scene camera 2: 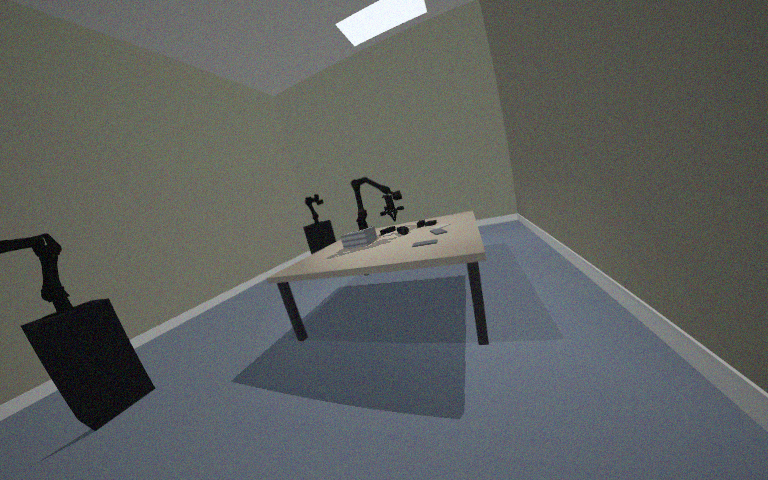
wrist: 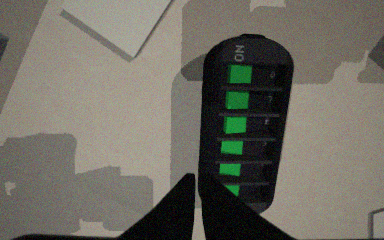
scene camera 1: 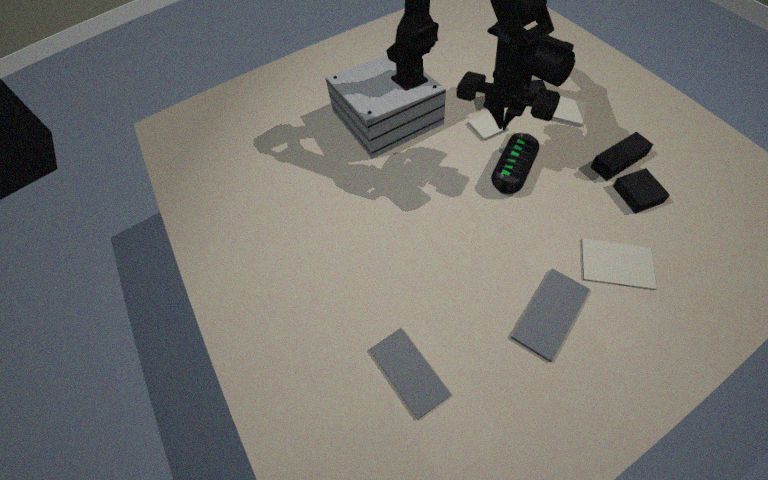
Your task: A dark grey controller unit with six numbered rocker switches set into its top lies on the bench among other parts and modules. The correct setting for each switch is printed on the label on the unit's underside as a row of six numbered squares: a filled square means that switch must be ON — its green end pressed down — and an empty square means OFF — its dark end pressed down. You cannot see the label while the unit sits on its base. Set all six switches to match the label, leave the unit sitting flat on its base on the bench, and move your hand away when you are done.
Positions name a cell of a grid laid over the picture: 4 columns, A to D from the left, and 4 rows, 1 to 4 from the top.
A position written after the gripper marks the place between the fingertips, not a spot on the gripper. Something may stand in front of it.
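Observation:
The gripper (scene camera 1: C2), which the wrist view has too (wrist: C4), is shut and it's holding nothing. And there's a white plate (scene camera 1: D3) as well.

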